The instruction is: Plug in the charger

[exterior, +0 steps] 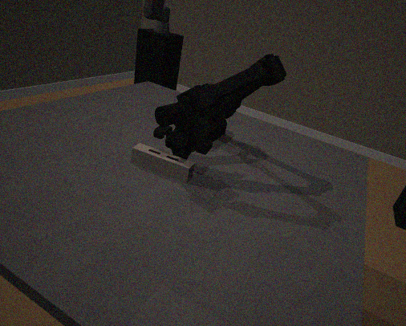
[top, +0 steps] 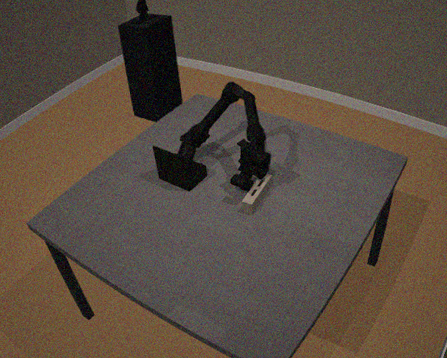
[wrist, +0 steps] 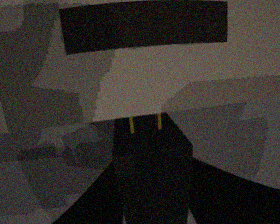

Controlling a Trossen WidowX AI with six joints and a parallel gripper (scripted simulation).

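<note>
The dark charger is 20 mm ahead of my gripper tip and 10 mm above it.
</note>
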